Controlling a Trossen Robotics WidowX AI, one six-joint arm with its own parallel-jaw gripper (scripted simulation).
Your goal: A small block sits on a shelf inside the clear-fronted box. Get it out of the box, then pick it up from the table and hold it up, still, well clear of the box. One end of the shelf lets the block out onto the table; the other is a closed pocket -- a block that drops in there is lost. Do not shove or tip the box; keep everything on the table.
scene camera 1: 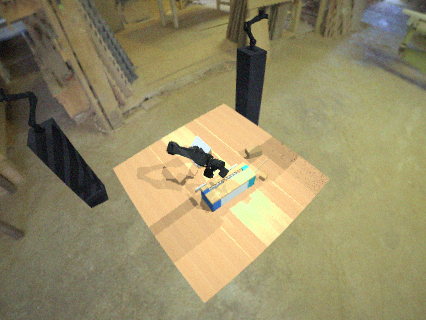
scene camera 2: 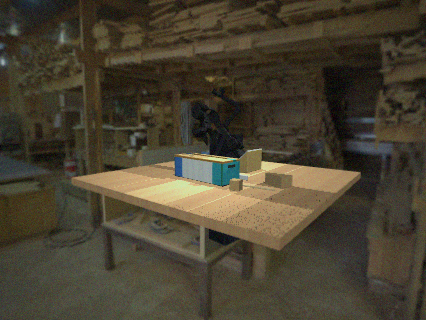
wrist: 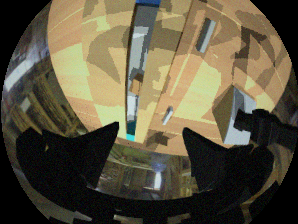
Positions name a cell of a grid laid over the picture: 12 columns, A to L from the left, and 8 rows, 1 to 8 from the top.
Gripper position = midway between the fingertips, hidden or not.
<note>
I see my gripper (wrist: G5) and a box (scene camera 2: G5).
The box shows as well in scene camera 1 (scene camera 1: G5) and in the wrist view (wrist: E2).
</note>
